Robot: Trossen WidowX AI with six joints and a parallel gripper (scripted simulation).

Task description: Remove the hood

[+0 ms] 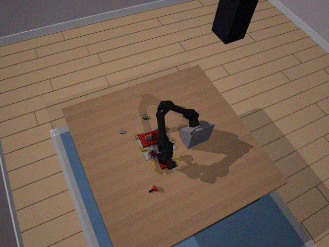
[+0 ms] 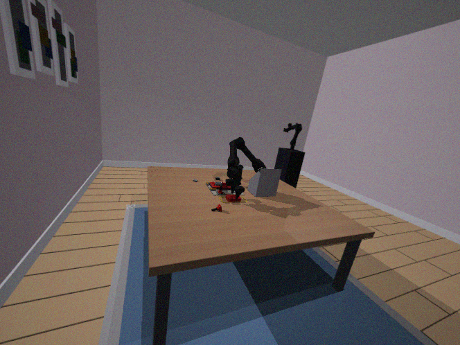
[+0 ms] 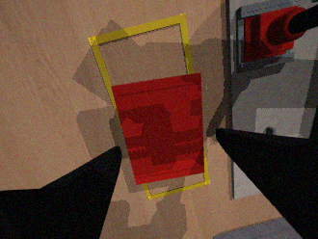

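Right now the red hood is 10 mm ahead of my gripper tip and 10 mm below it. From my gripper tip the other things lie so: dark ring: 50 mm behind, 420 mm to the right, 20 mm below.
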